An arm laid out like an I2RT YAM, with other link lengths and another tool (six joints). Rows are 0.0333 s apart.
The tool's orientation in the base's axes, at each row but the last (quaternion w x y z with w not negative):
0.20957 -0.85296 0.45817 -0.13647
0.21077 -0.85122 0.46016 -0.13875
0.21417 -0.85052 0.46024 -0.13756
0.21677 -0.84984 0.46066 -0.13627
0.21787 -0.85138 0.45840 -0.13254
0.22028 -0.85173 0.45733 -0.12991
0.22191 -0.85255 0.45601 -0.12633
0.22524 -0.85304 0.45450 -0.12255
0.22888 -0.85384 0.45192 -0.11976
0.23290 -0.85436 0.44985 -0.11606
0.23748 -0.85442 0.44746 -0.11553
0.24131 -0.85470 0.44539 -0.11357
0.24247 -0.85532 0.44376 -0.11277
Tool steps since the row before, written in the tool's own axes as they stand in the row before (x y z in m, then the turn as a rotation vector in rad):
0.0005 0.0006 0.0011 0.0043 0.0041 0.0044
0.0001 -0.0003 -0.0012 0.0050 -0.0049 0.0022
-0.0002 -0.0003 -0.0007 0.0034 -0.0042 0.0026
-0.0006 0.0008 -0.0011 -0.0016 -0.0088 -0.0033
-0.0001 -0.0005 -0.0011 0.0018 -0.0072 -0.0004
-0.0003 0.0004 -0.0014 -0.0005 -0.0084 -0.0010
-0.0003 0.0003 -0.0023 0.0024 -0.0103 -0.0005
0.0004 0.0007 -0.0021 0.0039 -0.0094 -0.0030
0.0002 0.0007 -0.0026 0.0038 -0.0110 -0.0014
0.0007 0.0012 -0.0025 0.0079 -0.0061 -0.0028
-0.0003 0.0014 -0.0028 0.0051 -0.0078 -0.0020
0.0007 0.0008 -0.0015 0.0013 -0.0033 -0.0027
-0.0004 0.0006 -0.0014 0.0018 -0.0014 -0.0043
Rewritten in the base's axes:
0.0003 -0.0005 -0.0012 0.0012 -0.0046 -0.0057
-0.0002 -0.0002 0.0012 0.0072 -0.0013 0.0007
-0.0002 0.0001 0.0007 0.0060 -0.0002 -0.0001
-0.0014 -0.0001 0.0005 0.0041 0.0048 0.0072
-0.0002 0.0001 0.0012 0.0060 0.0019 0.0039
-0.0010 -0.0003 0.0010 0.0054 0.0042 0.0050
-0.0013 -0.0005 0.0018 0.0085 0.0029 0.0056
-0.0012 -0.0012 0.0015 0.0077 0.0005 0.0073
-0.0015 -0.0012 0.0019 0.0094 0.0018 0.0067
-0.0015 -0.0019 0.0016 0.0077 -0.0044 0.0054
-0.0023 -0.0013 0.0017 0.0076 -0.0010 0.0056
-0.0008 -0.0014 0.0009 0.0020 -0.0003 0.0040
-0.0012 -0.0004 0.0009 0.0003 -0.0021 0.0044

